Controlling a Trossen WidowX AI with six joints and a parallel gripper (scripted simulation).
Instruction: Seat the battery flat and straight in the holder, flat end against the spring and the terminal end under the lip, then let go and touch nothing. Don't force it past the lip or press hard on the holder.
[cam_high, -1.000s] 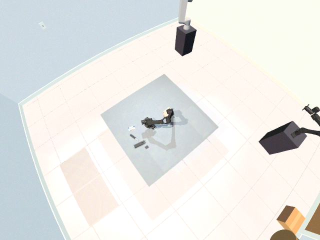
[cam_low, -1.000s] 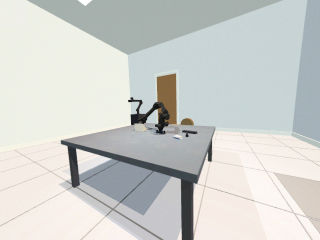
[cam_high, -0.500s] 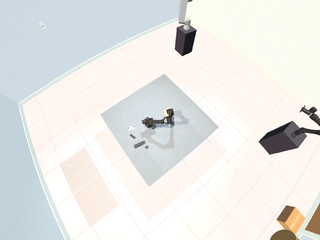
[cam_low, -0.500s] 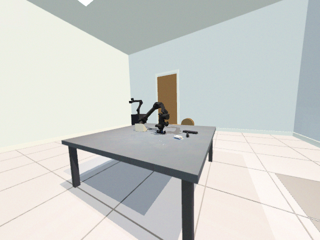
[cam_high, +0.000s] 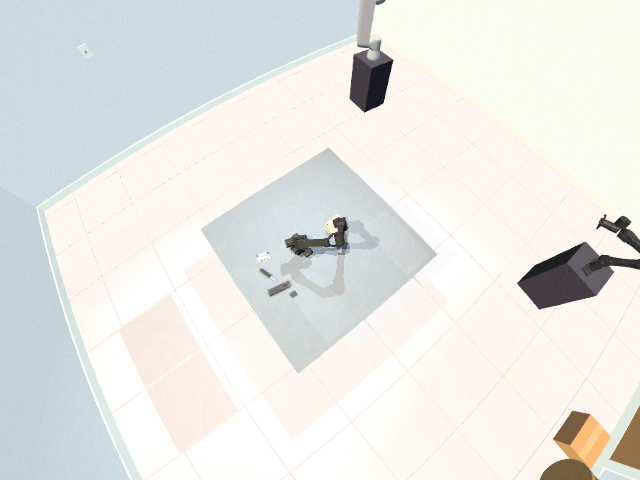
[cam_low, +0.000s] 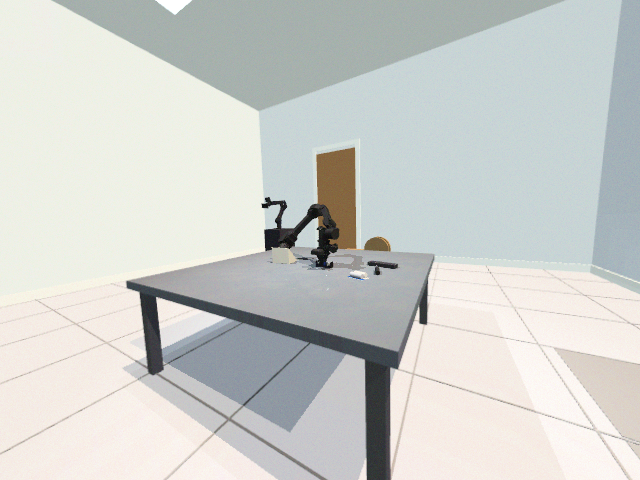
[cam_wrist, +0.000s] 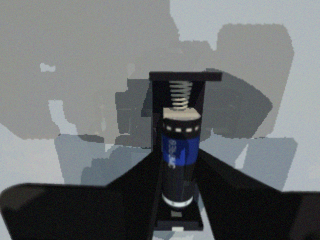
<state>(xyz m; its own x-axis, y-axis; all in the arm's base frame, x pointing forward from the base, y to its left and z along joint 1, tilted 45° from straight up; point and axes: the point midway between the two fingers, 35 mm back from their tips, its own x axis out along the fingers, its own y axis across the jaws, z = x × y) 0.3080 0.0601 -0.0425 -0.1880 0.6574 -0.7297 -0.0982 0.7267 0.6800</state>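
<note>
My gripper tip is 10 mm below the battery. Round my gripper tip: small dark block (230 mm ahead, 250 mm to the left, 10 mm below); then thin dark tool (300 mm ahead, 40 mm to the left); then long dark bar (290 mm ahead, 160 mm to the left, 10 mm above).
</note>
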